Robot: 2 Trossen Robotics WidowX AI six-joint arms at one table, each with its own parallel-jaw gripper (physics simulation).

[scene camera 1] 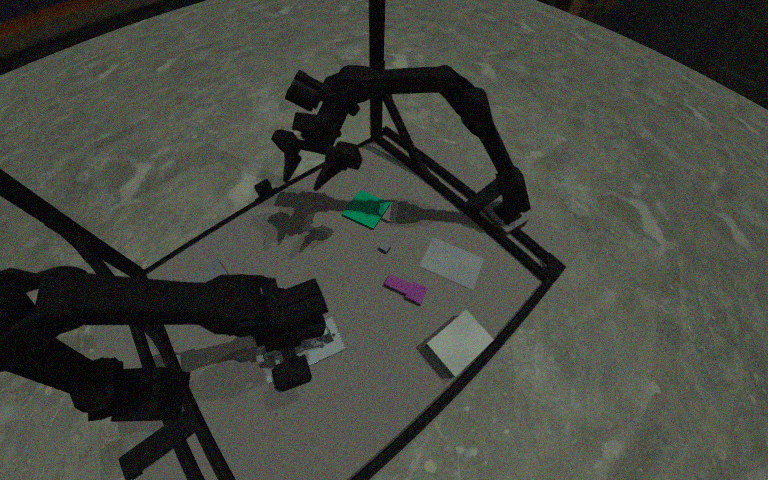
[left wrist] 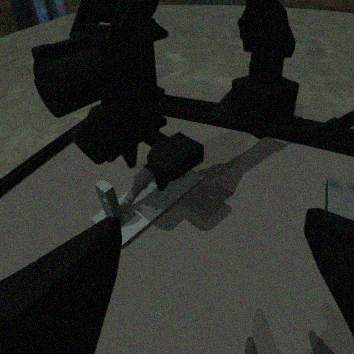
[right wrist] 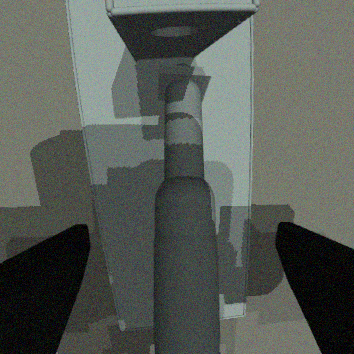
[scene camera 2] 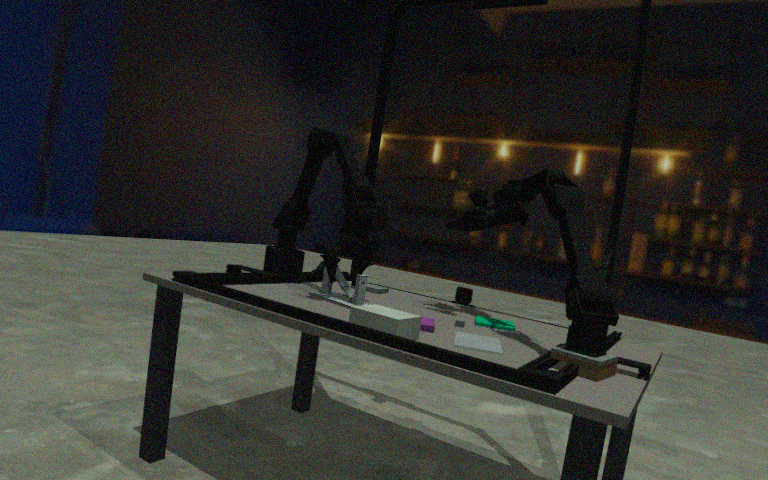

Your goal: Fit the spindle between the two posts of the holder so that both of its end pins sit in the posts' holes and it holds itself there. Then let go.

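Places are measured from the left arm's base along level axes (x ahead, y left, z up), in centimetres.
Pixels of known places: left gripper, between the fingertips: [scene camera 1: 299, 185] [left wrist: 213, 224] [scene camera 2: 446, 225]; right gripper, between the fingertips: [scene camera 1: 295, 347] [left wrist: 146, 177] [right wrist: 183, 234] [scene camera 2: 342, 284]; left arm's base, origin of its link: [scene camera 1: 507, 212] [scene camera 2: 585, 351]; right arm's base, origin of its link: [scene camera 1: 136, 393] [left wrist: 264, 80] [scene camera 2: 285, 248].
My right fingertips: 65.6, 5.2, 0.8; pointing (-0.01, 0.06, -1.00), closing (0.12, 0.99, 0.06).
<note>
For each thing: its top centre in the pictures, then the offset to it from my right fingertips, as dx, dy, dz.
- white box, centre of its top: [scene camera 2: 386, 311] [scene camera 1: 461, 341] -31.3, +16.3, +0.2
- magenta piece, centre of its top: [scene camera 2: 426, 321] [scene camera 1: 405, 287] -28.5, -1.5, -3.3
- small grey block, centre of its top: [scene camera 2: 460, 320] [scene camera 1: 384, 246] -29.8, -13.8, -3.3
- green block, centre of its top: [scene camera 2: 494, 321] [scene camera 1: 366, 208] -31.7, -27.8, -3.8
- pale flat plate, centre of its top: [scene camera 2: 478, 341] [scene camera 1: 452, 262] -43.3, -1.5, -4.3
The pale grey holder [scene camera 1: 336, 340] [scene camera 2: 359, 289] [left wrist: 107, 197] stands on the table, mostly hidden in scene camera 1. The grey spindle [scene camera 2: 341, 281] [left wrist: 138, 187] [right wrist: 186, 265] leans tilted between the two posts. In the right wrist view its far end is low, near the base, below the far post's hole; its near end is out of that view. My right gripper [scene camera 2: 343, 277] [right wrist: 183, 234] is open, its fingers on either side of the spindle and apart from it. My left gripper [scene camera 1: 302, 183] [left wrist: 213, 224] is open and empty, high above the table, away from the holder.
A white box [scene camera 1: 459, 342] [scene camera 2: 385, 321] stands near the table's edge beside the holder. A magenta piece [scene camera 1: 405, 289] [scene camera 2: 427, 324], a small grey block [scene camera 1: 384, 248] [scene camera 2: 459, 323], a green block [scene camera 1: 362, 208] [scene camera 2: 494, 323] and a pale flat plate [scene camera 1: 451, 263] [scene camera 2: 478, 341] lie farther off.
</note>
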